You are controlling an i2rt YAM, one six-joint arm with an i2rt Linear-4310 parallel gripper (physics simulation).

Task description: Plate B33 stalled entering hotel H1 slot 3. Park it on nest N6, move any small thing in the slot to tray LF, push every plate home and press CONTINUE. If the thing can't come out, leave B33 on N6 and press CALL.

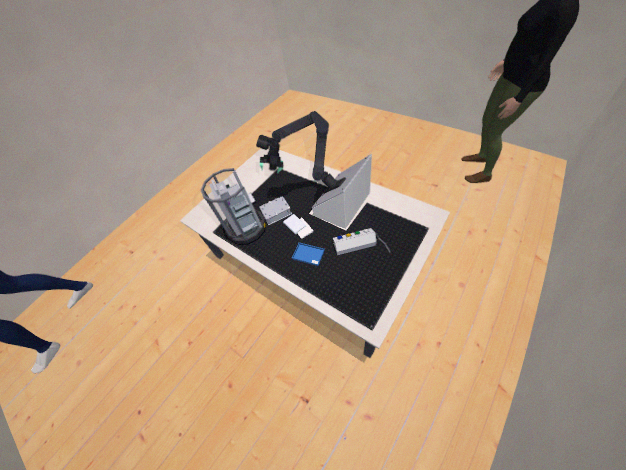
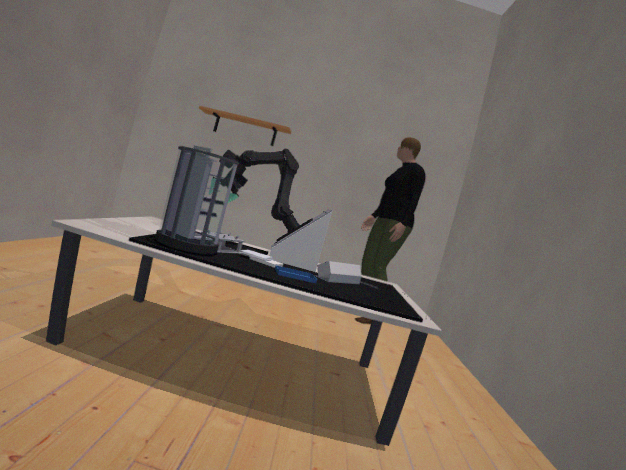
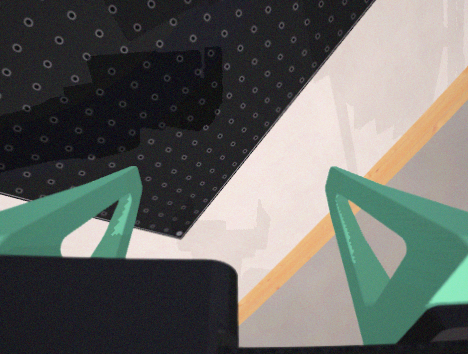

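Pixels of known places: gripper, fingertip midpoint: (image 1: 269,171) (image 3: 233,177); arm's base at its link origin: (image 1: 334,186) (image 2: 295,230).
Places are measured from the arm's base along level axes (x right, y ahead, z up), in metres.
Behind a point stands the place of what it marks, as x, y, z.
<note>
My gripper (image 1: 270,168) @[0.386, 0.135, 0.050] (image 2: 222,192) @[0.386, 0.135, 0.050] (image 3: 233,177) @[0.386, 0.135, 0.050] is open with no object between its green fingers, high above the table's back left corner, behind the plate hotel. The hotel (image 1: 246,239) @[0.265, 0.529, -0.110] (image 2: 191,202) @[0.337, 0.567, 0.036] is a round grey cage on a black base, with several shelves. B33, slot 3 and any small thing in it cannot be made out. A grey box with dots on top (image 1: 275,206) @[0.274, 0.256, -0.090] (image 2: 230,246) @[0.276, 0.087, -0.152] stands beside the hotel; whether it is nest N6 is unclear. A blue tray (image 1: 306,252) @[-0.069, 0.387, -0.148] (image 2: 296,273) @[-0.087, 0.341, -0.147] lies near the front. A white button box (image 1: 354,242) @[-0.278, 0.220, -0.088] (image 2: 343,272) @[-0.276, 0.237, -0.104] has blue, yellow and green buttons; labels are unreadable.
White flat pieces (image 1: 294,224) @[0.101, 0.284, -0.122] lie between the grey box and blue tray. A grey wedge-shaped stand (image 1: 356,194) @[-0.143, -0.013, -0.002] (image 2: 309,242) @[-0.092, 0.129, -0.027] rises at the arm's base. A cable trails from the button box. A person in black (image 1: 538,55) (image 2: 404,189) stands behind the table; blue-clad legs (image 1: 37,281) show at left.
</note>
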